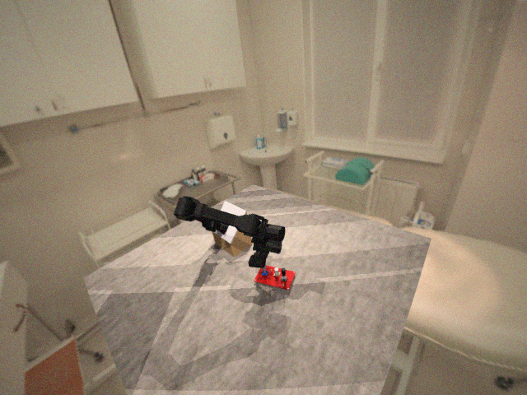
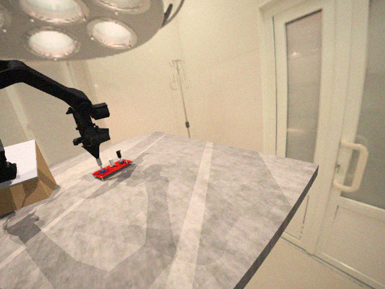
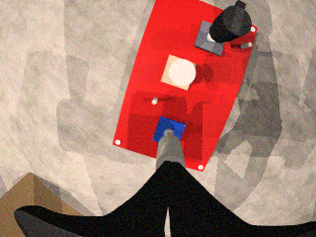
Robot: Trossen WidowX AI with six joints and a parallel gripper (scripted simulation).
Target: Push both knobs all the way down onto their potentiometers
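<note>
Now: gripper tip 90 mm short of the black knob, 30 mm to the right of it and 20 mm above it. Round my gripper tip: grey knob (20 mm below).
</note>
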